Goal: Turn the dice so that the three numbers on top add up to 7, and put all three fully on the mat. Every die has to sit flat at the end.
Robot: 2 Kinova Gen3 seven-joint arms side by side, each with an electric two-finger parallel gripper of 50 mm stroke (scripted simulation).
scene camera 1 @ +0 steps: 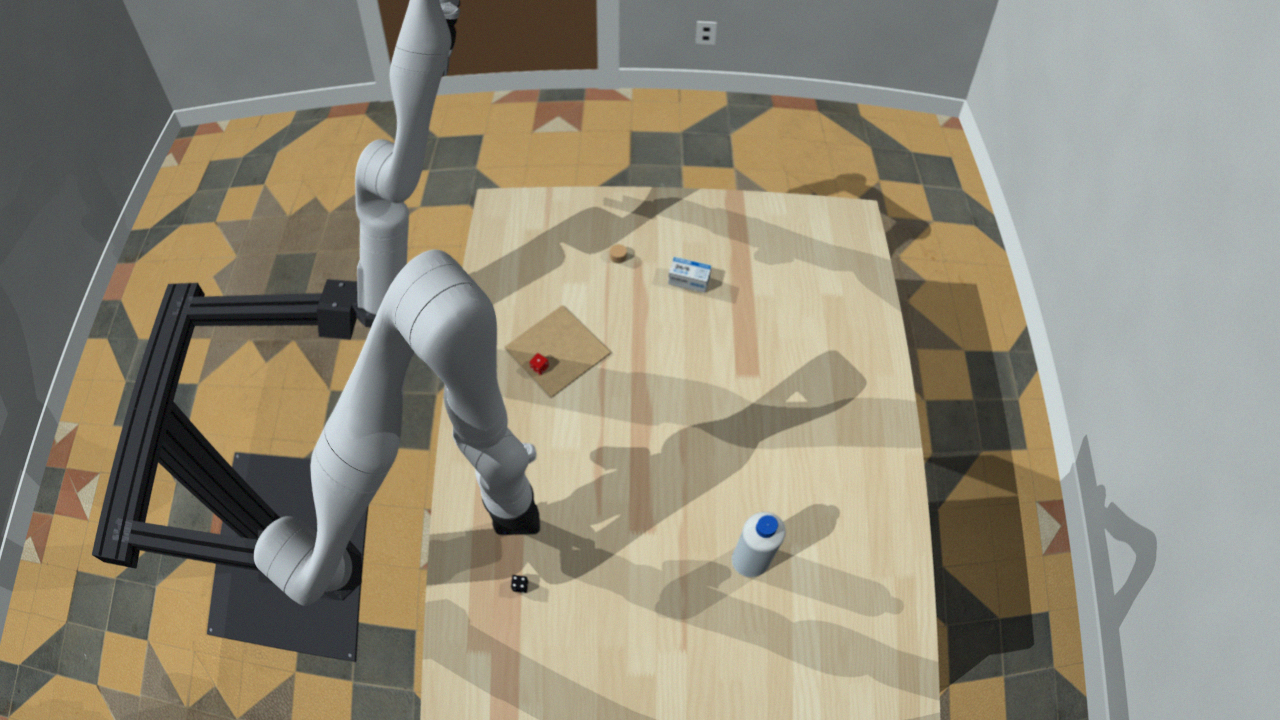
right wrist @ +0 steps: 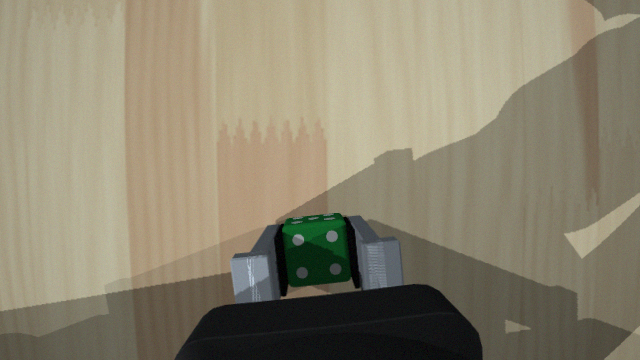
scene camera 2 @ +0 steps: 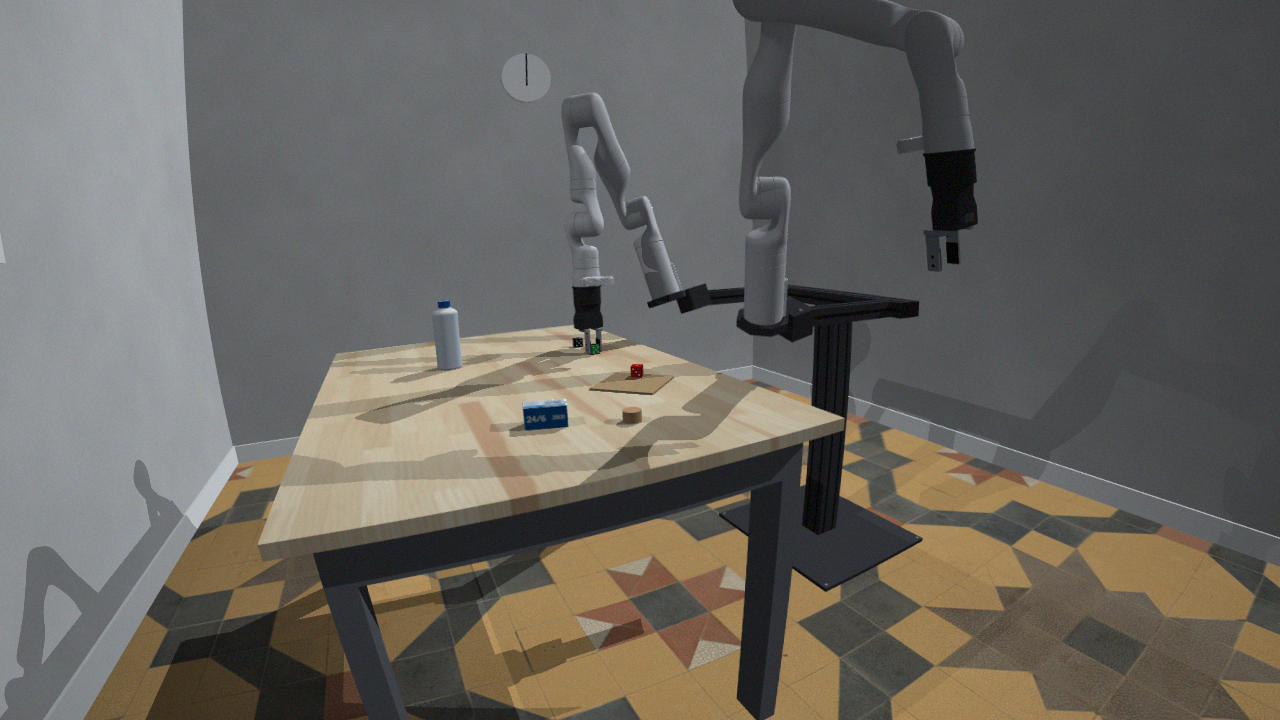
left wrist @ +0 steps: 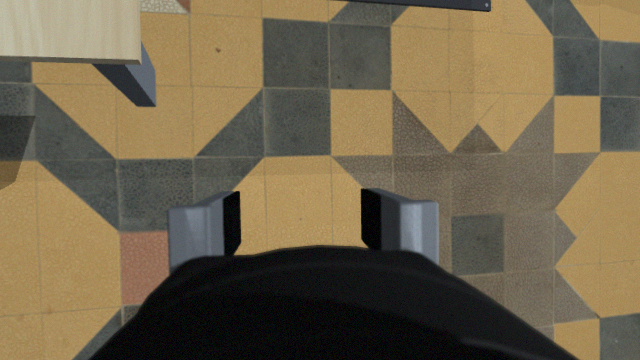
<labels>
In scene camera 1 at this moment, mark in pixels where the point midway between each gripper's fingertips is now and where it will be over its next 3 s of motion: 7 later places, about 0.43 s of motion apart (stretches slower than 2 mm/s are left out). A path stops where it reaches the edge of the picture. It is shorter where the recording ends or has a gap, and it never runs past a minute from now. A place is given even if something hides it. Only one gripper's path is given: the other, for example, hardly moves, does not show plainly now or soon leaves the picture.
My right gripper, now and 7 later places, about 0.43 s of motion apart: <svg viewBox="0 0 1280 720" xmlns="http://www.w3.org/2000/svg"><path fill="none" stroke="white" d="M521 521L519 515L514 503L513 500L513 500L510 500L509 501L512 502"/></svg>
</labels>
